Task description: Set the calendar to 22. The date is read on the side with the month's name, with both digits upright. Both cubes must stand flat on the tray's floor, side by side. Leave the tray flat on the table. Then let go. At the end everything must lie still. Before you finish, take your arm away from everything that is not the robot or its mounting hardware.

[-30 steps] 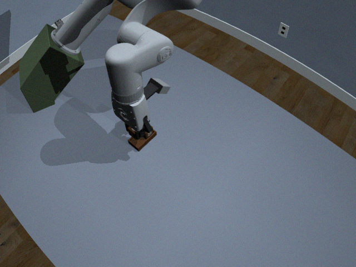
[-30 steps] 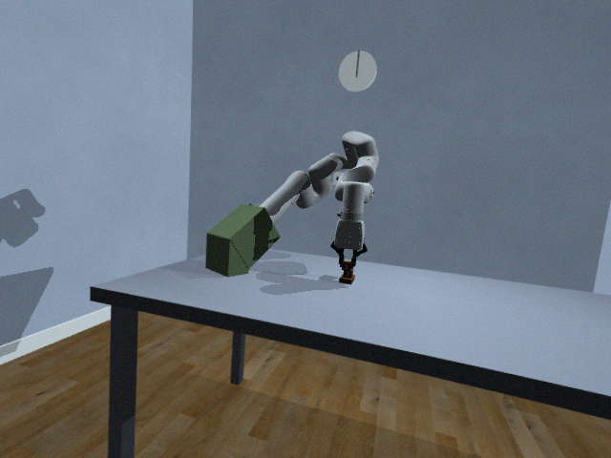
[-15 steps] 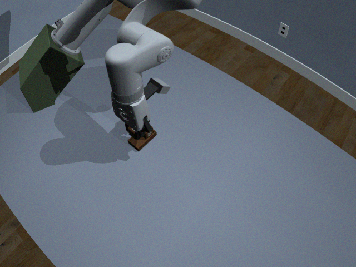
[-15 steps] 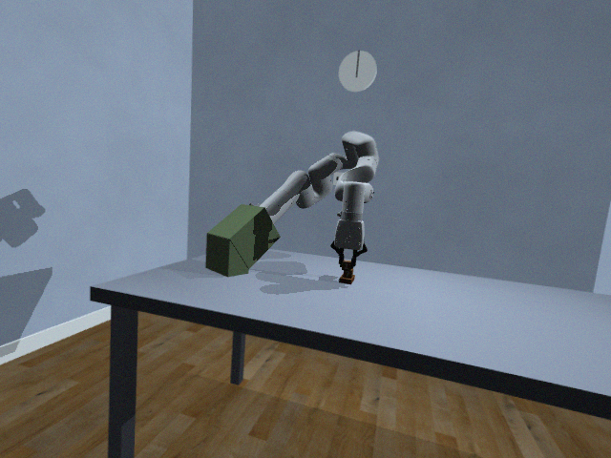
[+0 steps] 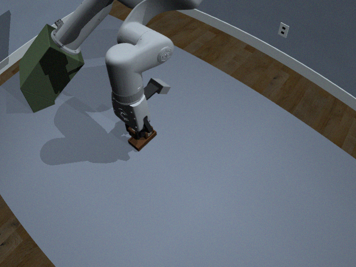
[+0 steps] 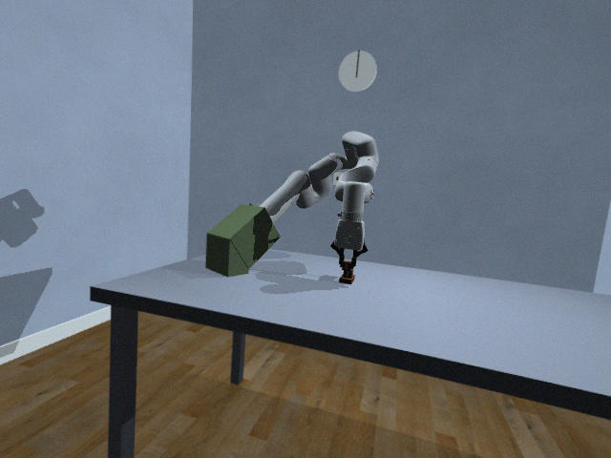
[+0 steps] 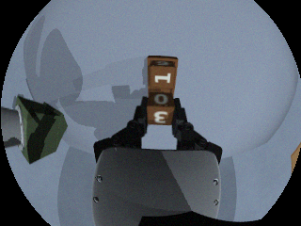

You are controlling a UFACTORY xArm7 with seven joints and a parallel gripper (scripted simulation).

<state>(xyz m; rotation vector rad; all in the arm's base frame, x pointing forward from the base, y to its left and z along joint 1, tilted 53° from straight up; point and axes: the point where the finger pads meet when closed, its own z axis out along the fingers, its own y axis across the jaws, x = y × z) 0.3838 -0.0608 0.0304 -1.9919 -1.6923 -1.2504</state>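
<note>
Right now my hand is 50 mm above the brown cube and 30 mm to the right of it. From my hand the other things lie so: brown tray: 70 mm below, 20 mm to the left.
</note>
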